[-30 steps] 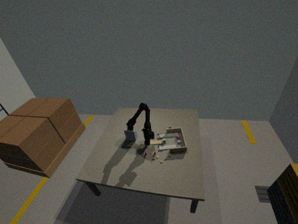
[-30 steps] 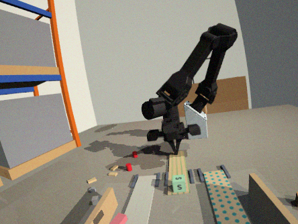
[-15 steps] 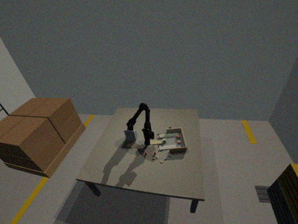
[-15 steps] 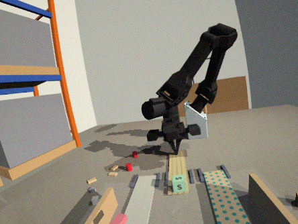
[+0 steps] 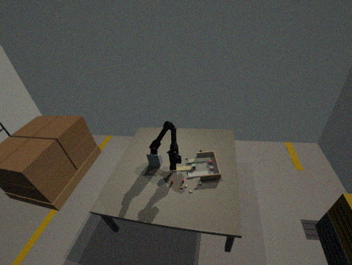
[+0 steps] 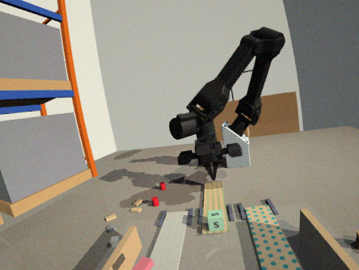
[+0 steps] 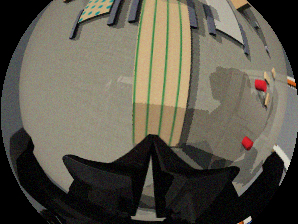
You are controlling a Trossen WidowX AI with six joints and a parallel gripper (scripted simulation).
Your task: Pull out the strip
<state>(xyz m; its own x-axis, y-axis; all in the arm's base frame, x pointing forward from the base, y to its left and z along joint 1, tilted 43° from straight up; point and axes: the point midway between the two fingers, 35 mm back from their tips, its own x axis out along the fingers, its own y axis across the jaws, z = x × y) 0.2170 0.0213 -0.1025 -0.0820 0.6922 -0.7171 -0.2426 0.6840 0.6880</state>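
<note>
Right now my gripper tip is 10 cm short of the strip, 2 cm to the right of it and 2 cm above it.
</note>
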